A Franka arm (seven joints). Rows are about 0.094 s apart.
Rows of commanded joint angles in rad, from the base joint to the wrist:
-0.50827 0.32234 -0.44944 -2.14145 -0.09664 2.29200 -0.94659
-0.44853 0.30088 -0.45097 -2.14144 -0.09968 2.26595 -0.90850
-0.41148 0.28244 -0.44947 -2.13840 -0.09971 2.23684 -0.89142
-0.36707 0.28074 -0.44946 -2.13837 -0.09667 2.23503 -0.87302
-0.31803 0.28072 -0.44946 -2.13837 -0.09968 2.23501 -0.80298
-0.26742 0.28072 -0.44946 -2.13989 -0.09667 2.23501 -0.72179
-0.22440 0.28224 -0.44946 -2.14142 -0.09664 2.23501 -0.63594
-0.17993 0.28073 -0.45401 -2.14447 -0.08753 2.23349 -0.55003
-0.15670 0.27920 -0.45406 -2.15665 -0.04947 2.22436 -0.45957
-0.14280 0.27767 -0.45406 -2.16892 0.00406 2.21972 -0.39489
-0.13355 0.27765 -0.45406 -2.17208 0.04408 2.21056 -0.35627
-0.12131 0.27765 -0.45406 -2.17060 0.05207 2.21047 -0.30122
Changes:
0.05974 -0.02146 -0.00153 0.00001 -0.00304 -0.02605 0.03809
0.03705 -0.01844 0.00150 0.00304 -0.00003 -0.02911 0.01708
0.04441 -0.00170 0.00001 0.00003 0.00304 -0.00181 0.01840
0.04904 -0.00002 0.00000 0.00000 -0.00301 -0.00002 0.07004
0.05061 0.00000 0.00000 -0.00152 0.00301 0.00000 0.08119
0.04302 0.00152 0.00000 -0.00153 0.00003 0.00000 0.08585
0.04447 -0.00151 -0.00455 -0.00305 0.00911 -0.00152 0.08591
0.02323 -0.00153 -0.00005 -0.01218 0.03806 -0.00913 0.09046
0.01390 -0.00153 0.00000 -0.01227 0.05353 -0.00464 0.06468
0.00925 -0.00002 0.00000 -0.00316 0.04002 -0.00916 0.03862
0.01224 0.00000 0.00000 0.00148 0.00799 -0.00009 0.05505

